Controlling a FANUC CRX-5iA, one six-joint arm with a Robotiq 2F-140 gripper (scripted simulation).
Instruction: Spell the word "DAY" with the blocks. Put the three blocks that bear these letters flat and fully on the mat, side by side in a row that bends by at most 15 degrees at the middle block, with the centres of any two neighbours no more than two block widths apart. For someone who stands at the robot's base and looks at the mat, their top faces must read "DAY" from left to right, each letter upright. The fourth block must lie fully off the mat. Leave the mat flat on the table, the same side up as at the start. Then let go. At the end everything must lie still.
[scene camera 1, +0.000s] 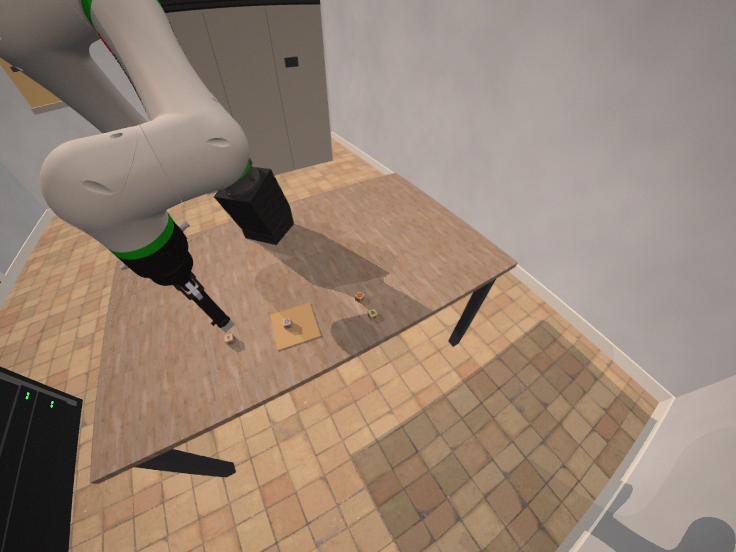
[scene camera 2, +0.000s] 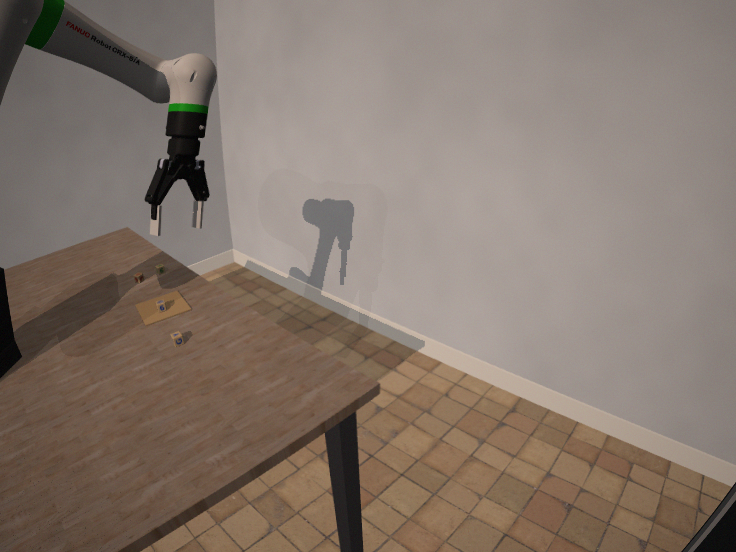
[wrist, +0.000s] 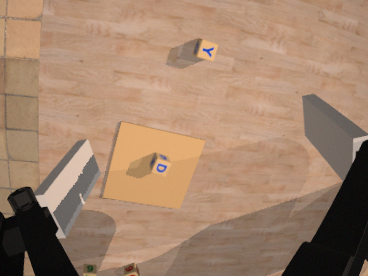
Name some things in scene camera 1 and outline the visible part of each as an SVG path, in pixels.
My gripper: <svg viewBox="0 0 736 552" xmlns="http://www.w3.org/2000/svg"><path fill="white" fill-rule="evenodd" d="M151 279L156 284L162 286L173 285L189 300L193 300L213 320L211 322L213 326L216 324L224 332L227 332L235 325L230 317L207 295L203 289L204 287L191 272L193 258L189 251L187 257L177 269L165 276Z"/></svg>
A tan mat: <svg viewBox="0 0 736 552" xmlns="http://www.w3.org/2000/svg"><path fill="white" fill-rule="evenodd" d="M310 303L271 314L277 351L321 337ZM283 319L291 318L293 328L285 329L283 327Z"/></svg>
